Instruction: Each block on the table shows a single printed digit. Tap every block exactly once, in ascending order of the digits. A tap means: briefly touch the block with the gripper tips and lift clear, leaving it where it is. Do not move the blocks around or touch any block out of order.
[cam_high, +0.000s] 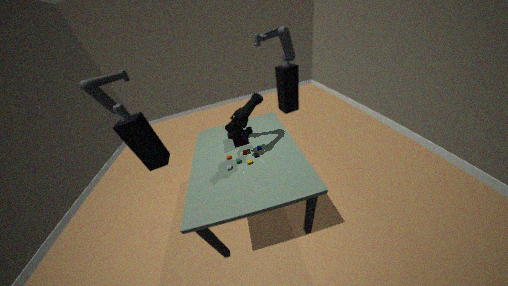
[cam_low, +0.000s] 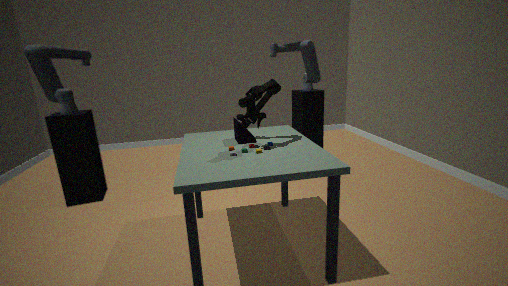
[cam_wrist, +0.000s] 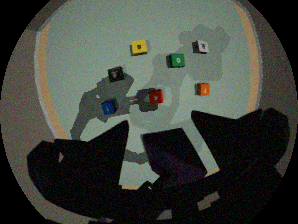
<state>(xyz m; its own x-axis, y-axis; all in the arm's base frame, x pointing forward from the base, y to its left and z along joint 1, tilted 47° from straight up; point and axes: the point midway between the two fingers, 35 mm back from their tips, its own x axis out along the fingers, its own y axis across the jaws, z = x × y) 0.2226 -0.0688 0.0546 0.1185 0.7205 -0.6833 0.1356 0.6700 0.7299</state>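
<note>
Right now my gripper tip is 12 cm above the green block, 8 cm to the left of it and 8 cm short of it. The rest, counted from my gripper tip: dark block 12 cm below, 8 cm ahead, 7 cm to the left; then red block 12 cm below, 1 cm to the right; then blue block 12 cm to the left, 12 cm below, 1 cm ahead.
</note>
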